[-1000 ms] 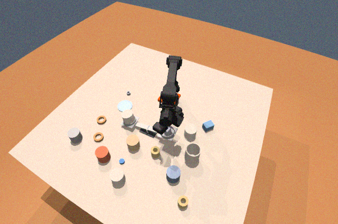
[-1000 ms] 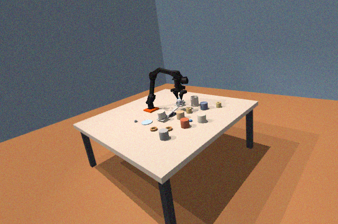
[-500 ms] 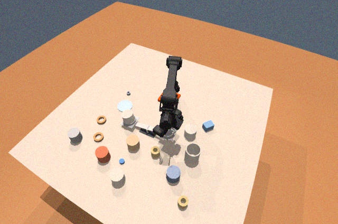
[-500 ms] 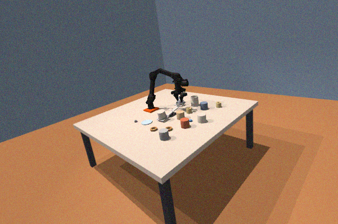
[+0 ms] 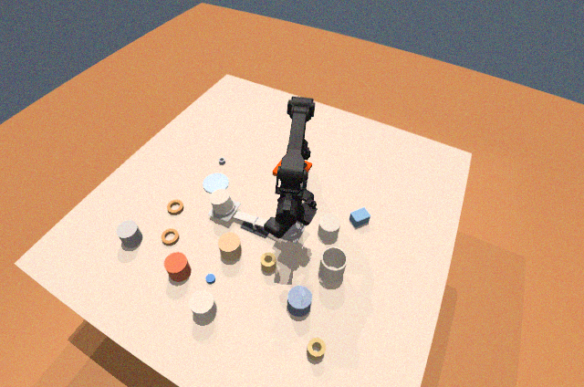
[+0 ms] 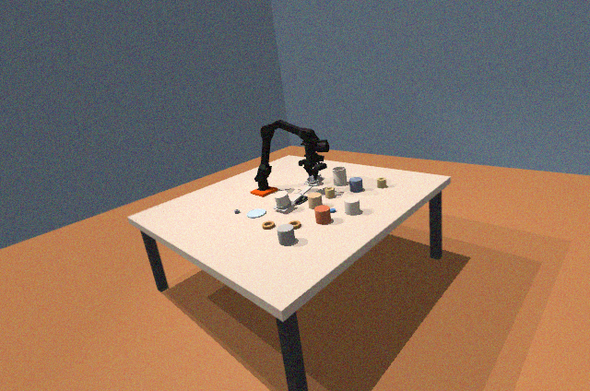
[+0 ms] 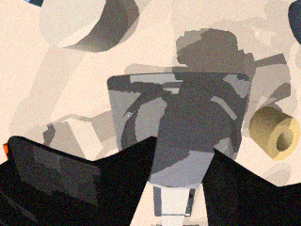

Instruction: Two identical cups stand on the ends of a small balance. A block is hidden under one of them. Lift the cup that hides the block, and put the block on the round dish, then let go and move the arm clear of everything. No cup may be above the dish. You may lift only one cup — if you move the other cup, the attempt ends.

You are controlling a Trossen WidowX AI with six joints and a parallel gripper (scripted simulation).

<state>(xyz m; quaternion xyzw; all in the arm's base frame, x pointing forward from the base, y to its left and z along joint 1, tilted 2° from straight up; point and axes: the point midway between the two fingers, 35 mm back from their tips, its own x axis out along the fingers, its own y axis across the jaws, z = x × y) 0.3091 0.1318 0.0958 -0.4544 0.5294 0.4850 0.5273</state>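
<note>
Right now the round light blue dish is 37 cm to the right of my gripper tip, 8 cm below it and 8 cm behind it. Round my gripper tip: balance (12 cm to the right, 4 cm below, 1 cm ahead); then pale grey cup (12 cm to the left, 9 cm behind, 4 cm below); then grey block (right at my gripper tip).
</note>
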